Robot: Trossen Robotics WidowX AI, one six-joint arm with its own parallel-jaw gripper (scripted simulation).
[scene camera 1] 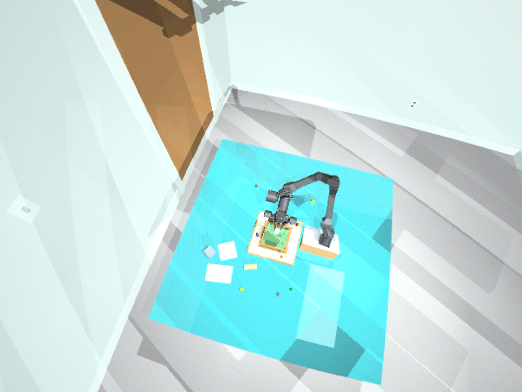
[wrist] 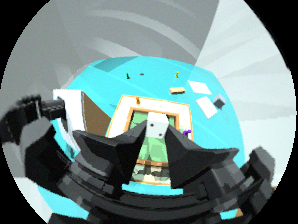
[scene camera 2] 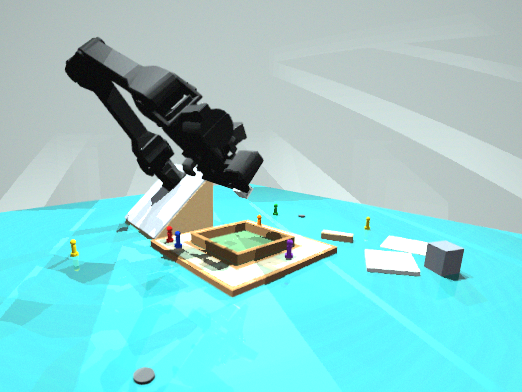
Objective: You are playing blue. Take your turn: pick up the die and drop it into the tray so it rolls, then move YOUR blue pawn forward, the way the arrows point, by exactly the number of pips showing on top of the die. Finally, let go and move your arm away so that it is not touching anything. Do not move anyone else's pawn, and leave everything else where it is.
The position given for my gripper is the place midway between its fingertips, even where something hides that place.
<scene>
My gripper (scene camera 2: 243, 190) holds a white die. Also in view: a grey cube (scene camera 2: 442, 257) and a green tray (scene camera 2: 244, 240).
My gripper also shows in the wrist view (wrist: 156, 124). The green tray is seen too in the wrist view (wrist: 154, 149).
</scene>
